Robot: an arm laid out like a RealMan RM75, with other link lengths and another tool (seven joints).
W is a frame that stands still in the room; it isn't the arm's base.
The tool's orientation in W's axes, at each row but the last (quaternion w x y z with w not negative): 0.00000, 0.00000, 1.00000, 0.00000; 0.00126, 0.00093, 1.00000, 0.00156; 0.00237, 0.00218, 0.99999, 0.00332; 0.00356, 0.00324, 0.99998, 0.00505; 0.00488, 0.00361, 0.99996, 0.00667; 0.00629, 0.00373, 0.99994, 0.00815; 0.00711, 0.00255, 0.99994, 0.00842; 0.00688, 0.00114, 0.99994, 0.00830; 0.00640, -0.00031, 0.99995, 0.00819; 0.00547, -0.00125, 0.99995, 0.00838; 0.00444, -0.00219, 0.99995, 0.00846; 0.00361, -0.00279, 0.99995, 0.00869; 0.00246, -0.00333, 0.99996, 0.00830
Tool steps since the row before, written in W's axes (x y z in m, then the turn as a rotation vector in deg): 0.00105, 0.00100, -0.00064, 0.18, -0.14, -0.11; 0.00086, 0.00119, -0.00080, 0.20, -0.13, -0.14; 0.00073, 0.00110, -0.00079, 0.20, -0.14, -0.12; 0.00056, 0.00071, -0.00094, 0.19, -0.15, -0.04; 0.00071, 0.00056, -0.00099, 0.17, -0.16, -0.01; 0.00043, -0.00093, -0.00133, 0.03, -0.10, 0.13; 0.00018, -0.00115, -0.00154, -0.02, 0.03, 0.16; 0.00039, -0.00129, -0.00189, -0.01, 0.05, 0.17; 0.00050, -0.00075, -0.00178, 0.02, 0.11, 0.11; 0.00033, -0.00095, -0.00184, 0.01, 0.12, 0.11; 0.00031, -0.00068, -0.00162, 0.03, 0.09, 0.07; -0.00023, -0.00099, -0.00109, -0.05, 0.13, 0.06; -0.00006, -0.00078, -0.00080, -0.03, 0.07, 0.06
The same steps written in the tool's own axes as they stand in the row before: -0.00105, 0.00100, 0.00064, -0.18, -0.14, 0.11; -0.00086, 0.00119, 0.00081, -0.20, -0.13, 0.14; -0.00072, 0.00110, 0.00080, -0.20, -0.14, 0.12; -0.00055, 0.00070, 0.00095, -0.19, -0.15, 0.04; -0.00070, 0.00055, 0.00100, -0.17, -0.16, 0.01; -0.00042, -0.00095, 0.00132, -0.03, -0.10, -0.13; -0.00016, -0.00117, 0.00152, 0.02, 0.03, -0.16; -0.00037, -0.00132, 0.00187, 0.01, 0.05, -0.17; -0.00048, -0.00078, 0.00177, -0.02, 0.11, -0.11; -0.00031, -0.00098, 0.00183, -0.01, 0.12, -0.11; -0.00029, -0.00071, 0.00161, -0.03, 0.09, -0.07; 0.00024, -0.00101, 0.00107, 0.05, 0.13, -0.06; 0.00007, -0.00079, 0.00079, 0.03, 0.07, -0.06
